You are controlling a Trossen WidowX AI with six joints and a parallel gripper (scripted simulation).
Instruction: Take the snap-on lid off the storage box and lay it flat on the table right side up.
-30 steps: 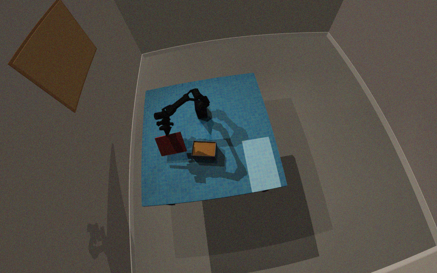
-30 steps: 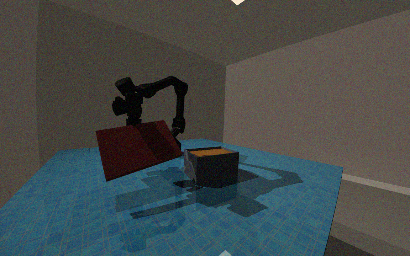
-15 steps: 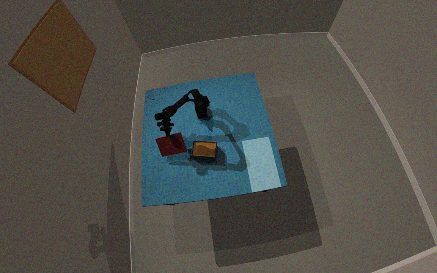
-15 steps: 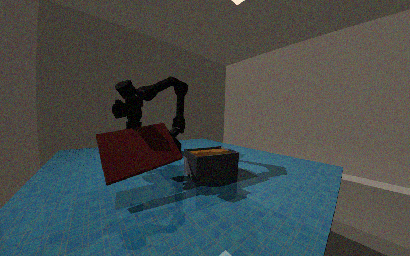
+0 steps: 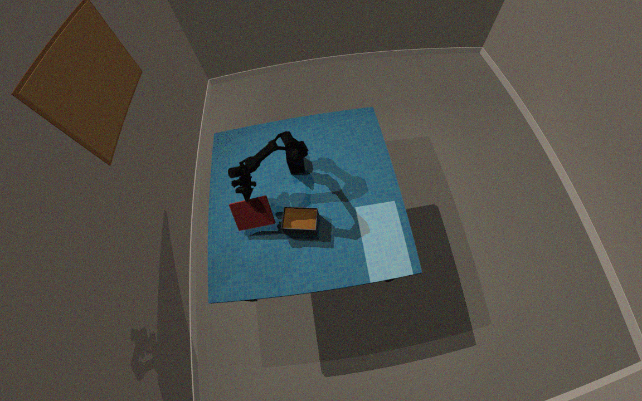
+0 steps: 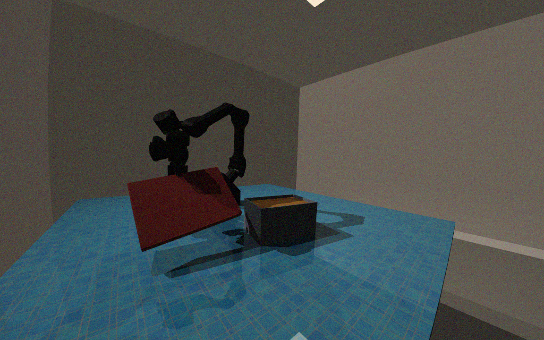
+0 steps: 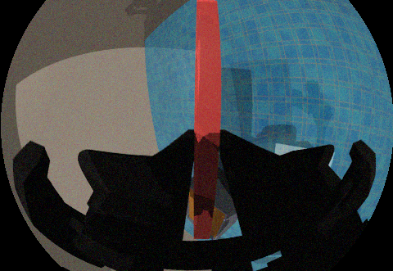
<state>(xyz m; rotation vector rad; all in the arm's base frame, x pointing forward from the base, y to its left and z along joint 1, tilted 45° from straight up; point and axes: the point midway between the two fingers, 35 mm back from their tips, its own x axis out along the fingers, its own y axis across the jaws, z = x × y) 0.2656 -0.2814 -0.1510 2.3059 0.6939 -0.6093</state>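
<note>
My gripper tip is now 60 mm short of the red lid, 10 mm to the right of it and 50 mm above it. Round my gripper tip: storage box: 130 mm ahead, 280 mm to the left, 130 mm below.
</note>
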